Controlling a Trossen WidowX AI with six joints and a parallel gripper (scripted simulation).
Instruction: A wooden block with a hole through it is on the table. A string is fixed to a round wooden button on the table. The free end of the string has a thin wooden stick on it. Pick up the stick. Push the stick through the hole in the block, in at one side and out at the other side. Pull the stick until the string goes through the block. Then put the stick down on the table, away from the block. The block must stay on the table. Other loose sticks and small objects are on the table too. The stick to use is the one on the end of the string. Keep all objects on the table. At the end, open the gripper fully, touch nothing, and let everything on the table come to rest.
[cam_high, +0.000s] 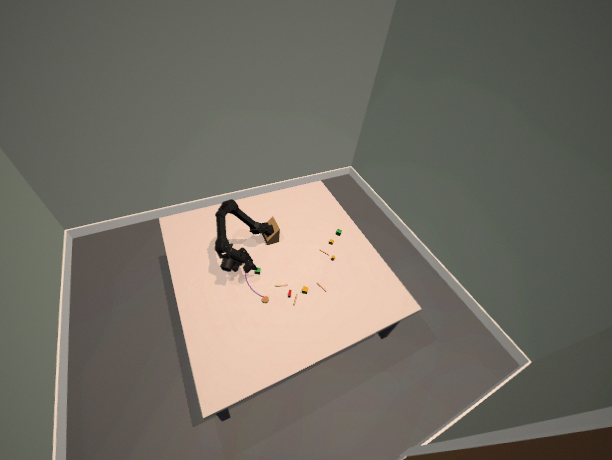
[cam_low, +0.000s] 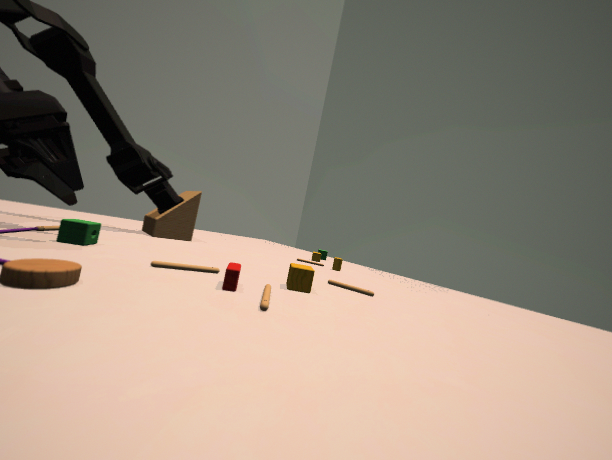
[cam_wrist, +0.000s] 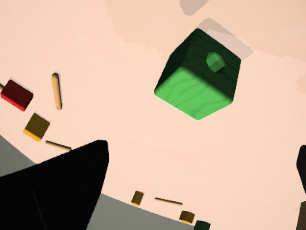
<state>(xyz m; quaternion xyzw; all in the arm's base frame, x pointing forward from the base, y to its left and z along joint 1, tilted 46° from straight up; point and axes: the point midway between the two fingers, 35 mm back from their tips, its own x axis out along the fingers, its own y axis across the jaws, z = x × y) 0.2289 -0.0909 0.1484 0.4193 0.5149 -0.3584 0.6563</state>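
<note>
Right now the green block is 5 cm below my gripper tip, 1 cm to the left of it and 1 cm ahead of it. Also, from my gripper tip: red block (21 cm ahead, 16 cm to the left, 5 cm below); then thin wooden stick (8 cm behind, 6 cm below, 3 cm to the right); then round wooden button (21 cm ahead, 6 cm below, 2 cm to the left).
</note>
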